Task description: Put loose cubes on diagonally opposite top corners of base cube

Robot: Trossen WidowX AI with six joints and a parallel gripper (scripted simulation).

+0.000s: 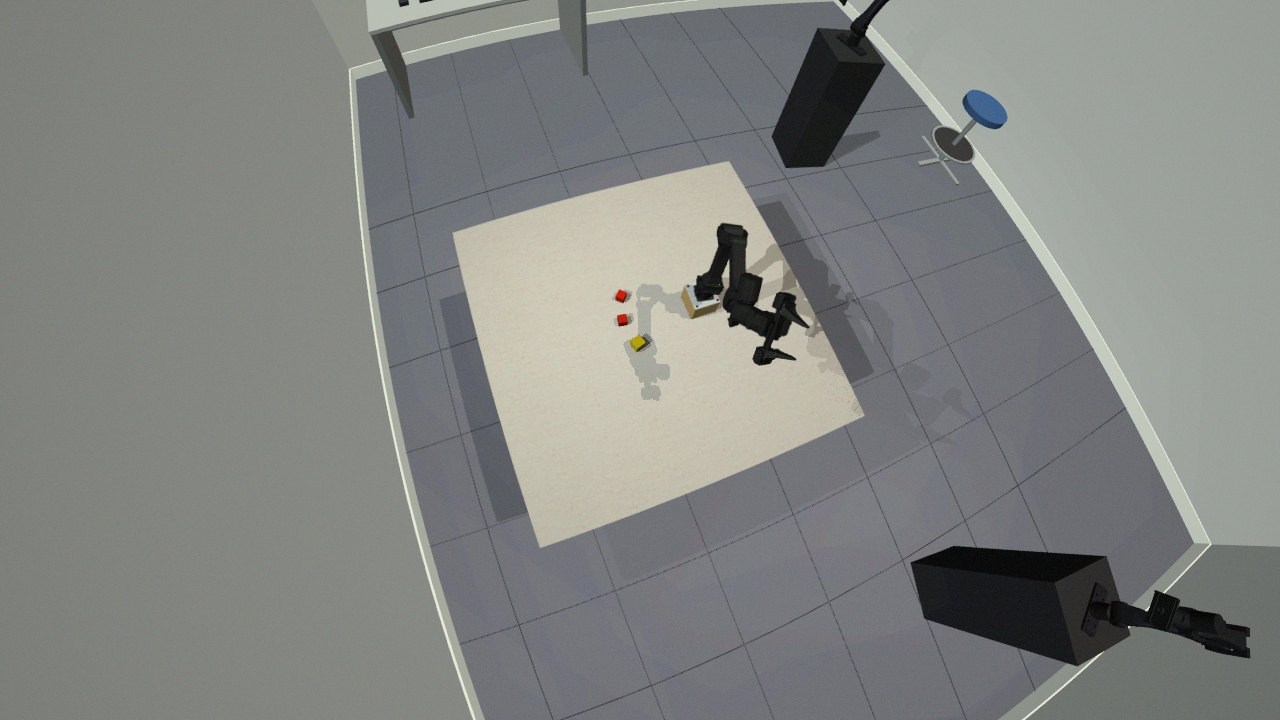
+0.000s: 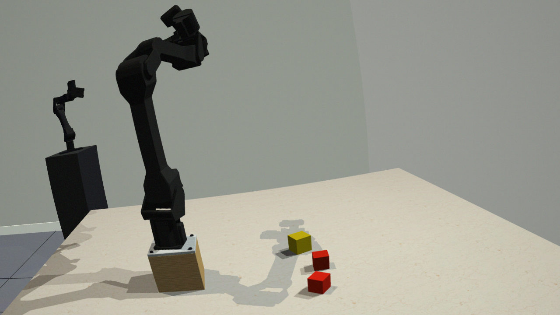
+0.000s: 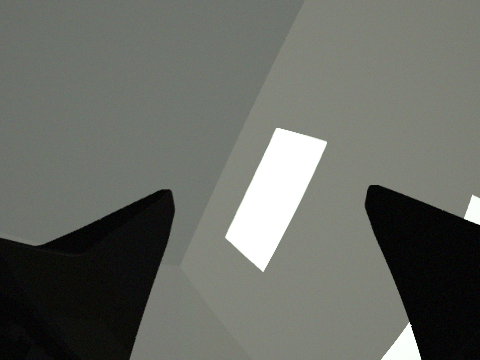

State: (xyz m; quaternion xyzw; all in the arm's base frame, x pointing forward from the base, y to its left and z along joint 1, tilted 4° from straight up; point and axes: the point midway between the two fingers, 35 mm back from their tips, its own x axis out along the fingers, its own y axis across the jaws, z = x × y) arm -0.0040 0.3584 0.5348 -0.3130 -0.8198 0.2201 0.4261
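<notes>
Now: gripper tip 60 cm above the yellow cube, 30 cm short of it and 28 cm to the left of it.
</notes>
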